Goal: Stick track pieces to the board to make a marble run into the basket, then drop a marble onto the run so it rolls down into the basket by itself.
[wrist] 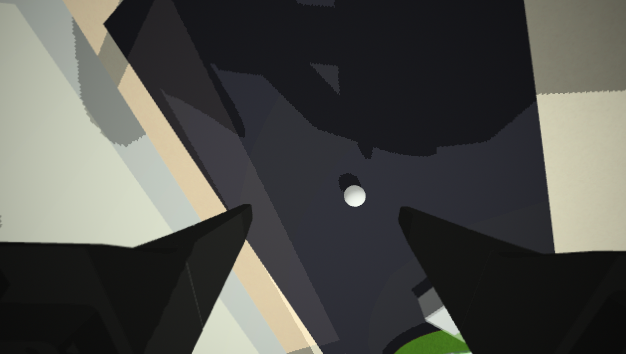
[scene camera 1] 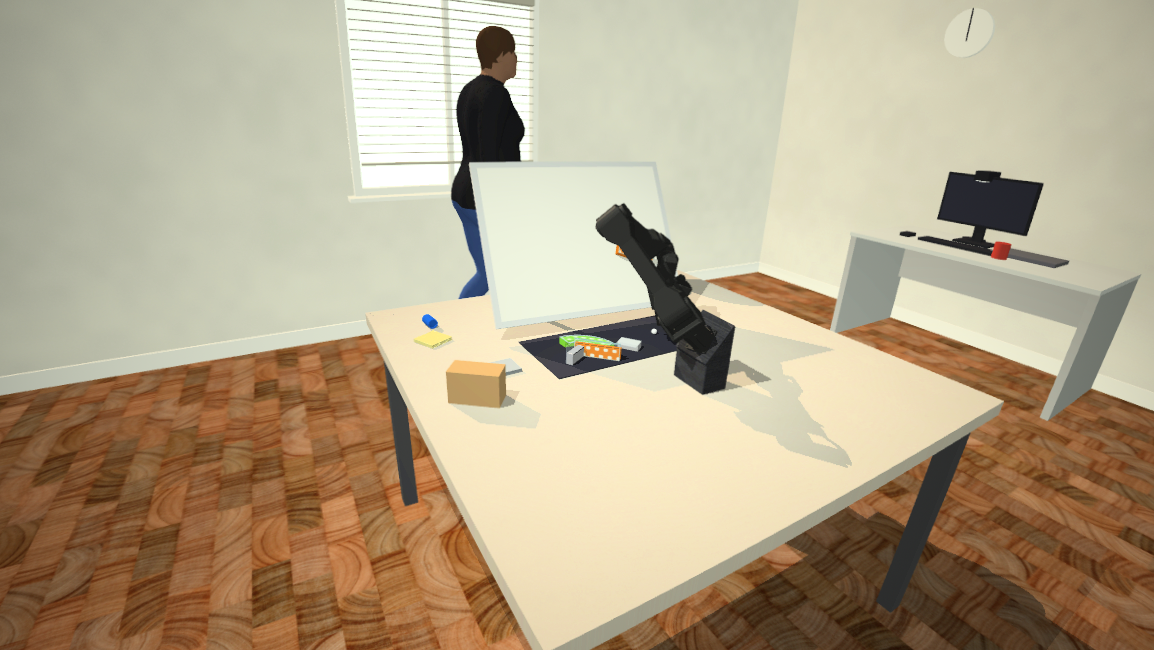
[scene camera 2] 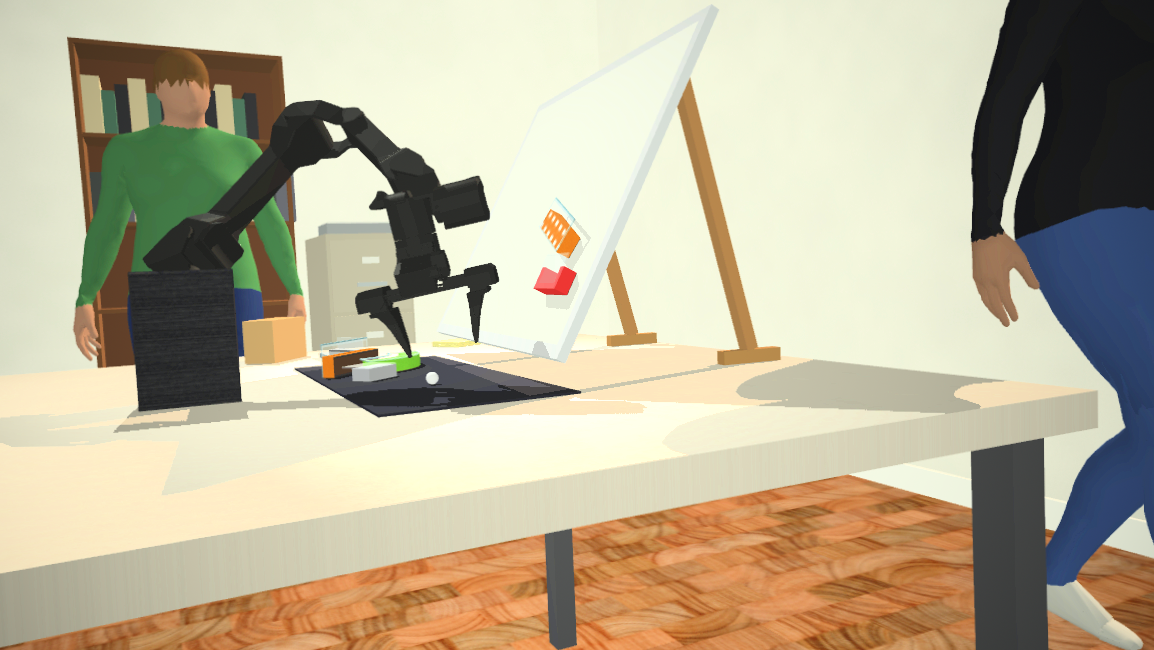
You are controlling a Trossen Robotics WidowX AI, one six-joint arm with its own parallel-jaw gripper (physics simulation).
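Places are measured from the arm's base along level axes (x left, y back, z up), in centimetres.
Pixels of known places: gripper, between the fingertips: (wrist: pixel 325 212) (scene camera 1: pixel 656 317) (scene camera 2: pixel 443 350); arm's base, origin of its link: (scene camera 1: pixel 701 339) (scene camera 2: pixel 184 310).
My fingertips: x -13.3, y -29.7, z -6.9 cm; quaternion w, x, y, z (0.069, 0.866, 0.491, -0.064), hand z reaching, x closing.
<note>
For each thing: its top centre in the pictures, then the offset to it from my fingertips. "spot": a spot on its surface instead. Level surfaces: height alone.
- white marble, centre of its top: (wrist: pixel 354 200) (scene camera 2: pixel 431 372) (scene camera 1: pixel 654 328) dy +1.3, dx +1.5, dz -3.0 cm
- dark mat, height of its surface: dz -4.7 cm
- red bracket-shaped piece, a spot on its surface: (scene camera 2: pixel 555 280) spot: dy -10.3, dx -13.3, dz +8.9 cm
- green curved track, centre of its top: (scene camera 2: pixel 392 355) (scene camera 1: pixel 586 340) dy -1.2, dx +25.0, dz -2.5 cm
- cardboard box, centre of its top: (scene camera 2: pixel 274 318) (scene camera 1: pixel 476 367) dy +9.1, dx +62.8, dz +3.0 cm
- blue cylinder, centre of its top: (scene camera 1: pixel 429 316) dy -38.7, dx +57.2, dz -2.0 cm
A white marble (scene camera 1: pixel 654 331) (scene camera 2: pixel 432 377) (wrist: pixel 355 196) lies on the dark mat (scene camera 1: pixel 557 367) (scene camera 2: pixel 500 389) (wrist: pixel 300 240). My gripper (scene camera 2: pixel 442 348) (wrist: pixel 325 212) is open and empty, pointing down above the mat. In the wrist view the marble appears between the fingertips, nearer the right one and slightly beyond the tip line. The tilted whiteboard (scene camera 1: pixel 557 234) (scene camera 2: pixel 613 104) (wrist: pixel 40 150) bears an orange dotted track (scene camera 1: pixel 620 251) (scene camera 2: pixel 561 233) and a red bracket-shaped piece (scene camera 2: pixel 555 280), probably the basket, below it. The arm hides the gripper and red piece in scene camera 1.
On the mat lie a green curved track (scene camera 1: pixel 569 341) (scene camera 2: pixel 395 363) (wrist: pixel 430 342), an orange dotted track (scene camera 1: pixel 599 351) (scene camera 2: pixel 329 364) and grey-white blocks (scene camera 1: pixel 629 343) (scene camera 2: pixel 374 372) (wrist: pixel 442 320). A cardboard box (scene camera 1: pixel 476 384) (scene camera 2: pixel 274 340), yellow notes (scene camera 1: pixel 432 339) and a blue cylinder (scene camera 1: pixel 429 321) are on the table.
</note>
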